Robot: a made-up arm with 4 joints.
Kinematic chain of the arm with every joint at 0, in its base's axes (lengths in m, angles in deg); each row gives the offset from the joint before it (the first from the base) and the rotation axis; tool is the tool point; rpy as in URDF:
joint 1: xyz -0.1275 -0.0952 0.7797 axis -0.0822 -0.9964 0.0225
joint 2: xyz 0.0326 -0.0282 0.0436 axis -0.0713 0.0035 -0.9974
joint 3: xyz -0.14 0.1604 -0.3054 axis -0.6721 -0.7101 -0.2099
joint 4: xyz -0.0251 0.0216 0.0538 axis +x
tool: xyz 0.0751 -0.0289 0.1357 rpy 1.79 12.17 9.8
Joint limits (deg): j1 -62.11..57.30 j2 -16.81..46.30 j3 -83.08..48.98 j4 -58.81..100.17
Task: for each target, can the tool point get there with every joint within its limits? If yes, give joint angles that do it. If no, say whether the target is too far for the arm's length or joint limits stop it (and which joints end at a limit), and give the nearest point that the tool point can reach.
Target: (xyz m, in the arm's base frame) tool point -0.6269 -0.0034 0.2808
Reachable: no: too far | nearest point -0.4055 -0.0148 0.4990 | short by 0.311 m
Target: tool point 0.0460 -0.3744 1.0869
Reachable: no: joint limits stop it (at a limit: joint 1, joint 2) | nearest point 0.1045 -0.0800 0.8015 | short by 0.414 m
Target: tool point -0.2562 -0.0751 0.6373
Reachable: yes | joints -27.28 -1.75 -6.41 63.45
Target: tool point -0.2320 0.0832 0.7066
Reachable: yes | joints 0.38 3.38 25.44 4.13
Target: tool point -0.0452 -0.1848 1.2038
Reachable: no: joint limits stop it (at a limit: joint 1, joint 2) | nearest point -0.2800 -0.0044 0.9103 | short by 0.417 m
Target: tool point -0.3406 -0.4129 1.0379
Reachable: no: joint limits stop it (at a limit: joint 1, joint 2, joint 3) | nearest point -0.3173 -0.0629 0.8622 | short by 0.392 m
